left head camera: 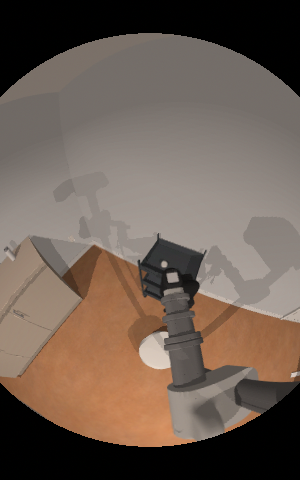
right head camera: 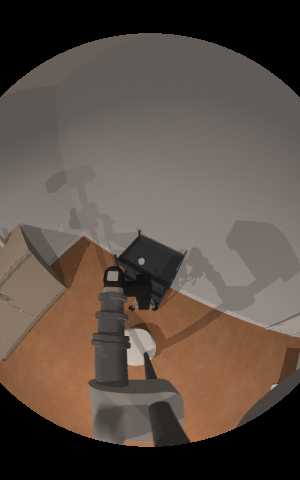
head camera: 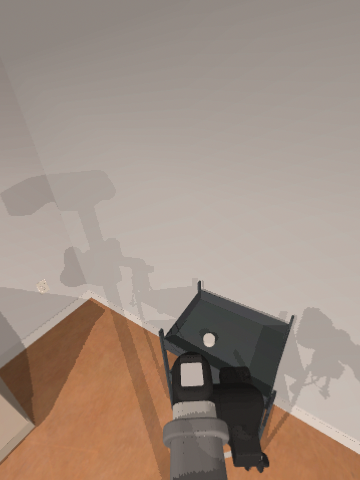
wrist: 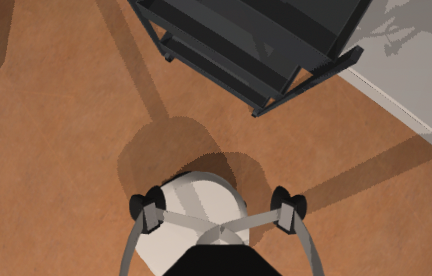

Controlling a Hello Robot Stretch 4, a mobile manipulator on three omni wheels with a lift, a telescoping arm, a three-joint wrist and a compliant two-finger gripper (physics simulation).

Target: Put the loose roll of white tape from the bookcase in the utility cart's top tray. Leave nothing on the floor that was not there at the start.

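Seen in the pictures: gripper, fingertip midpoint: [head camera: 233,464] [wrist: 218,201]; robot's base at its link origin: [left head camera: 159,349] [right head camera: 135,345].
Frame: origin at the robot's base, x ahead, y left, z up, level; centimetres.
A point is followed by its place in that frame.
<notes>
The white tape roll [head camera: 209,340] @(x 67.3, y -8.8, z 66.0 cm) [left head camera: 164,264] @(x 66.9, y -9.1, z 66.0 cm) [right head camera: 141,261] @(x 67.0, y -9.1, z 66.0 cm) sits on the floor of the dark utility cart's top tray, toward its left side. The dark cart [head camera: 245,310] @(x 80.1, y -27.6, z 68.4 cm) [left head camera: 181,248] @(x 80.7, y -26.8, z 67.6 cm) [right head camera: 162,245] @(x 80.6, y -27.2, z 69.4 cm) [wrist: 351,56] @(x 41.9, y -24.5, z 75.3 cm) stands upright by the wall. My gripper [head camera: 256,465] [right head camera: 143,308] @(x 26.4, y -8.7, z 78.9 cm) [wrist: 218,201] @(x 26.4, y -8.7, z 78.9 cm) is open, with nothing between its spread fingers. It is outside the tray on the near side, apart from the roll, above the floor. In the left head view the arm and wrist hide the fingers. The bookcase cannot be made out.
A pale rounded object [left head camera: 154,350] @(x 0.4, y 5.5, z 18.7 cm) [right head camera: 140,345] @(x 1.2, y -6.0, z 18.7 cm) [wrist: 210,200] @(x 12.4, y -6.6, z 18.7 cm) is low down beneath the arm and gripper. A beige cabinet [head camera: 10,420] @(x 58.1, y 91.1, z 24.5 cm) [left head camera: 40,310] @(x 28.2, y 112.6, z 49.3 cm) [right head camera: 25,300] @(x 24.7, y 115.2, z 44.5 cm) stands at the left. A small white item [right head camera: 274,386] shows at the lower right. Walls meet in a corner behind the cart.
</notes>
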